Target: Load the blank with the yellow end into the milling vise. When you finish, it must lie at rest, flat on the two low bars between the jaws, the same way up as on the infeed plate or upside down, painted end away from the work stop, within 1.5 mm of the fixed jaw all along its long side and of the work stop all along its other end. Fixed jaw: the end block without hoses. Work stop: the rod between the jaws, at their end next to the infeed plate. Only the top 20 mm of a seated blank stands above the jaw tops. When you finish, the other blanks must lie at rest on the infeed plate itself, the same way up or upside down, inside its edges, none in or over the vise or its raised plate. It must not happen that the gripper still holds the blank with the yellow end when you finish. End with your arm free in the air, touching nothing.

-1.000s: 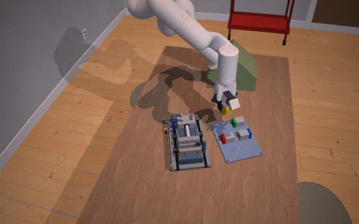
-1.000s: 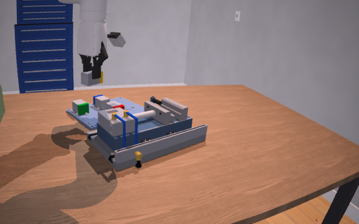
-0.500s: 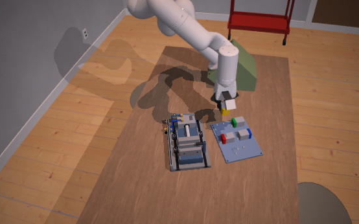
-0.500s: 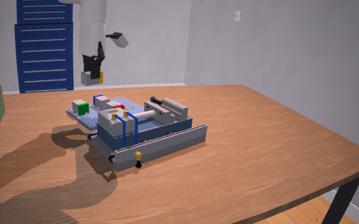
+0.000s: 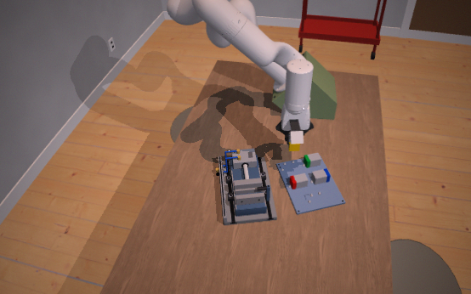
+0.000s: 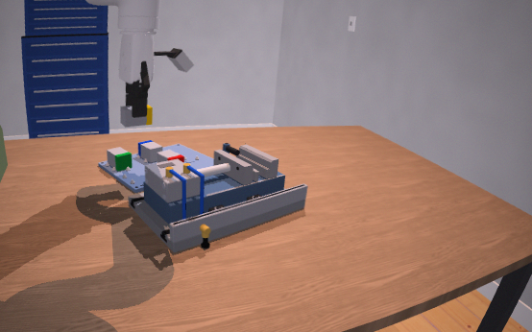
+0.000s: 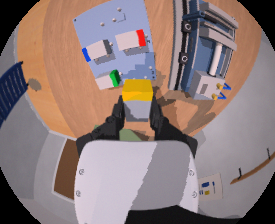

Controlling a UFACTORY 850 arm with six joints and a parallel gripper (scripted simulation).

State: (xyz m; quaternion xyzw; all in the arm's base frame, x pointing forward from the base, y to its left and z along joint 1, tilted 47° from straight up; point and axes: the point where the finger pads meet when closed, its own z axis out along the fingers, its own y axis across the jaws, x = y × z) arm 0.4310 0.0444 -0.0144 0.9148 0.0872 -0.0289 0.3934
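My gripper is now 2 cm above the yellow-ended blank. The rest, counted from my hand: green-ended blank 15 cm below, 8 cm to the left, 3 cm behind; red-ended blank 15 cm below, 8 cm ahead, 3 cm to the left; blue-ended blank 15 cm below, 12 cm to the left, 5 cm ahead.
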